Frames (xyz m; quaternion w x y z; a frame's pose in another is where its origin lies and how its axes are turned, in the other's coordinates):
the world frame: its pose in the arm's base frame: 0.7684 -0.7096 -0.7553 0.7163 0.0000 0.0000 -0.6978
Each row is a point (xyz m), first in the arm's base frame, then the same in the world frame.
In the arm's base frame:
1: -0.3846 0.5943 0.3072
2: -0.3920 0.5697 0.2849
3: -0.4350 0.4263 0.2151
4: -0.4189 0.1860 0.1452
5: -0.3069 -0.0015 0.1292
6: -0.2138 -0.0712 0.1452
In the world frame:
1: -1.3336 -1.1185 1.0625
2: -1.3092 -1.1265 1.0402
3: -1.1670 -1.1733 0.9704
4: -0.9264 -1.1635 0.9005
5: -0.7360 -1.0564 0.8845
6: -0.6639 -0.9652 0.9005

